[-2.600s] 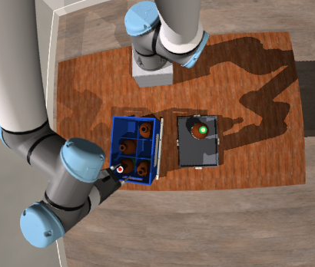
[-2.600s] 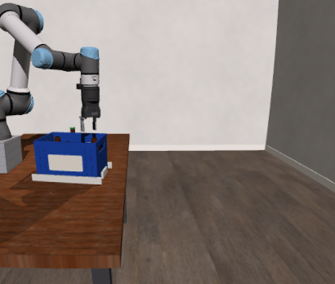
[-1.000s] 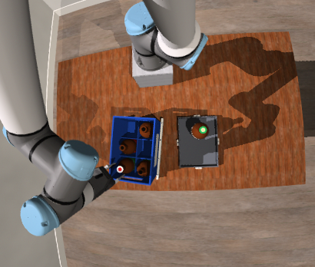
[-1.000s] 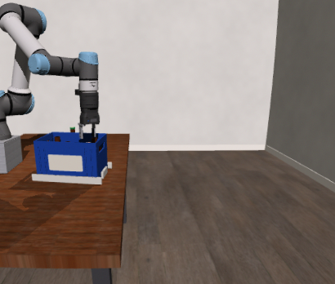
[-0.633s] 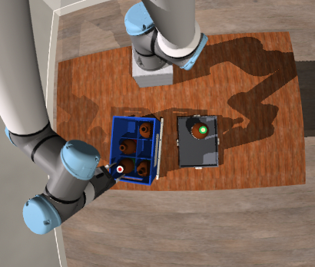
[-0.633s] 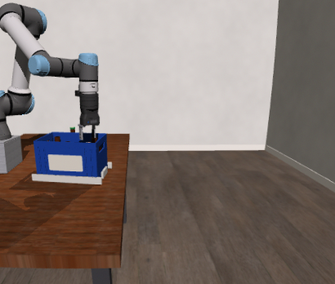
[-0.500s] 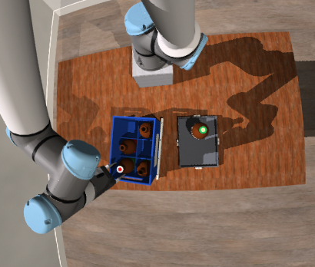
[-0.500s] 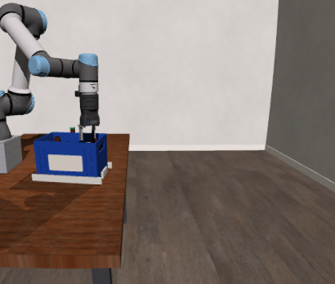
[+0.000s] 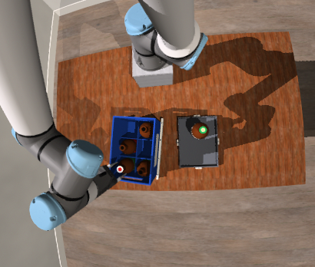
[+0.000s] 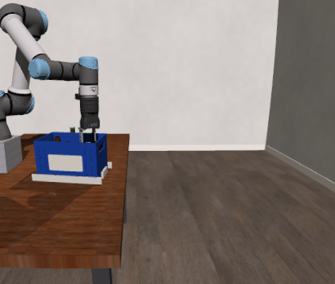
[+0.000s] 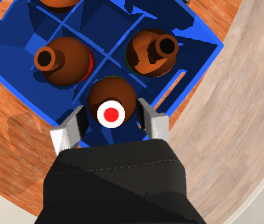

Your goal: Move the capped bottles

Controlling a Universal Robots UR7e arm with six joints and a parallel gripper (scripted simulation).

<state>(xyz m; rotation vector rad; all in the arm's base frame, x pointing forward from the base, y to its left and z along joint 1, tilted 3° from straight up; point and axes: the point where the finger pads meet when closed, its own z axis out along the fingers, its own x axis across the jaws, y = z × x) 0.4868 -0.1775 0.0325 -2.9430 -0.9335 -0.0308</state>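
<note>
Now: the red-capped bottle 10 cm below my hand. From my hand the other things lie so: brown bottle: 2 cm ahead, 9 cm to the left, 10 cm below; blue crate: 8 cm behind, 6 cm to the left, 10 cm below; green-capped bottle: 13 cm behind, 35 cm to the left, 10 cm below.
</note>
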